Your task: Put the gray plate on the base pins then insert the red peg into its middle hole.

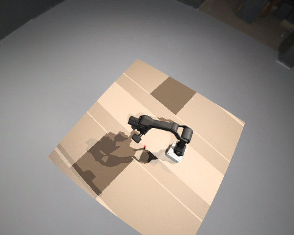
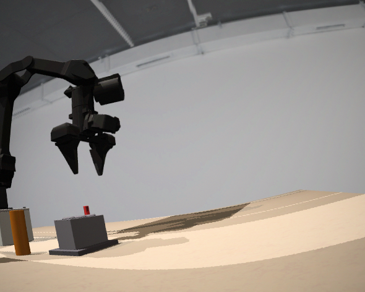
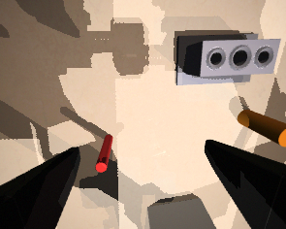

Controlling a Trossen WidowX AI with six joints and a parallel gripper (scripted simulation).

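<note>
Right now the red peg is 70 mm behind my gripper tip, 40 mm to the left of it and 110 mm below it. Round my gripper tip: orange cylinder (30 mm behind, 200 mm to the right, 110 mm below); gray plate (70 mm ahead, 120 mm to the right, 100 mm below).
</note>
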